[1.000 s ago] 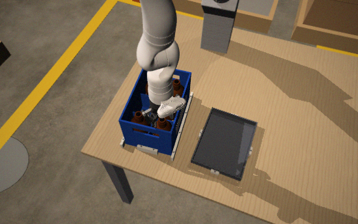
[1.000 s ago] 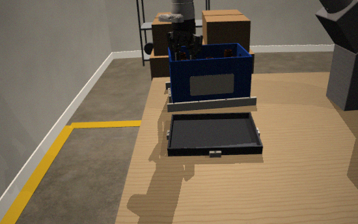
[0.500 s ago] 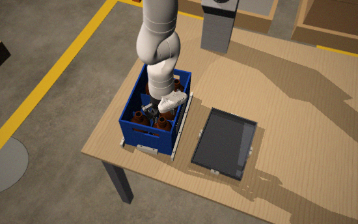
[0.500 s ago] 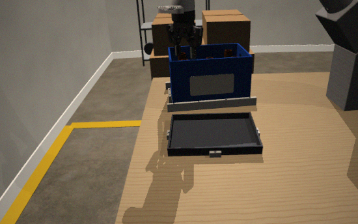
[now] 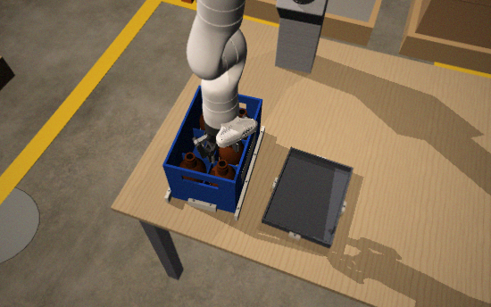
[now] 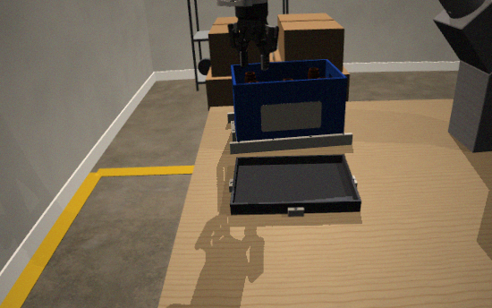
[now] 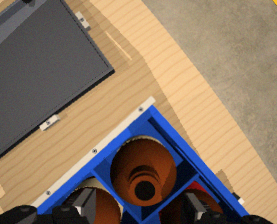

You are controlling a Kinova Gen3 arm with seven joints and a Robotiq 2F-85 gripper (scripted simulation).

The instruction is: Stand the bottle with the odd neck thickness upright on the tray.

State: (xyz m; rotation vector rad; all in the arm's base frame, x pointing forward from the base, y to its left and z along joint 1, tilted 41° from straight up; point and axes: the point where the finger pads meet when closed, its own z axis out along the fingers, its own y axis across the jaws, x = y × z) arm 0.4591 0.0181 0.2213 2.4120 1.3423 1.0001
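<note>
Right now the blue crate is 7 cm behind my hand, 7 cm to the right of it and 13 cm below it. Also, from my hand: dark grey tray 12 cm behind, 20 cm to the left, 20 cm below.
</note>
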